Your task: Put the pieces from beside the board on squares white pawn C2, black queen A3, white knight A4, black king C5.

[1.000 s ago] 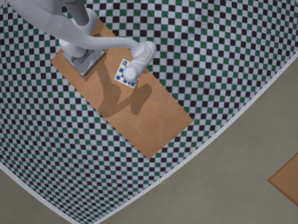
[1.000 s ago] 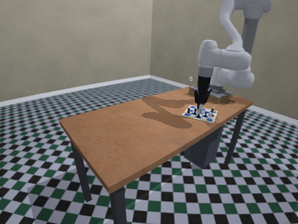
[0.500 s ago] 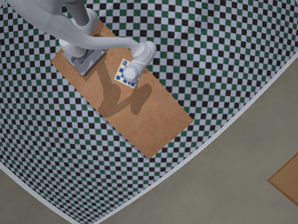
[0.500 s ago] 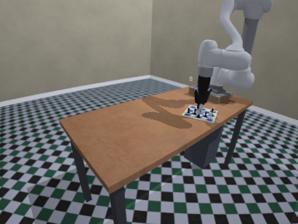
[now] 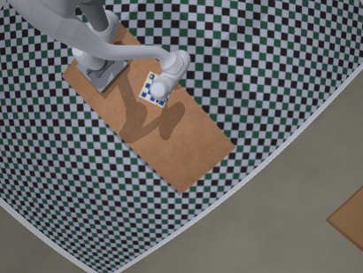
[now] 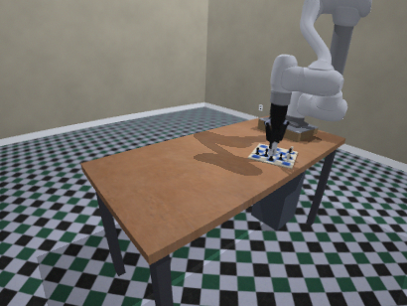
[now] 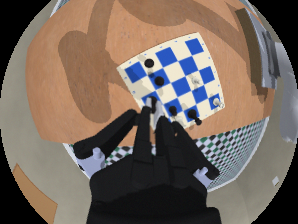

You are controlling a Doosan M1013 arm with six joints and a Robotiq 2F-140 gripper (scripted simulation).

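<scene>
Right now the black chess piece is 3 cm below my hand. Also, from my hand: blue-and-white chessboard: 7 cm behind, 6 cm below, 3 cm to the right; then small white piece: 11 cm behind, 5 cm below, 4 cm to the right; then white knight: 7 cm behind, 6 cm to the left, 5 cm below.
</scene>
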